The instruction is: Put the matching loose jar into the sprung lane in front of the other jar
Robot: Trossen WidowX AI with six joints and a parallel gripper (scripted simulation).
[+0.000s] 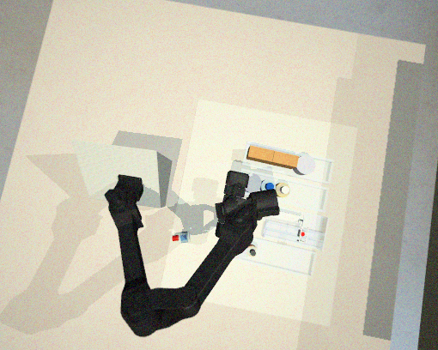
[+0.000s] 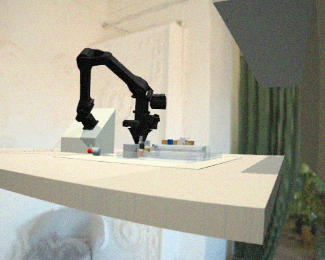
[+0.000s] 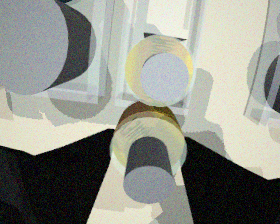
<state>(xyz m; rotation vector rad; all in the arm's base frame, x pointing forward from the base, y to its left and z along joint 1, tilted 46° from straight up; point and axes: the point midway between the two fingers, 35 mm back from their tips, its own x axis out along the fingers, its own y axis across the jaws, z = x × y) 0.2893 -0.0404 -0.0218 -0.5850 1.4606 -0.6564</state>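
Now: the clear rack 18 cm ahead of my gripper tip, 4 cm to the right of it and 3 cm below it. Round my gripper tip: red mark: 22 cm ahead, 5 cm to the right, 2 cm above.
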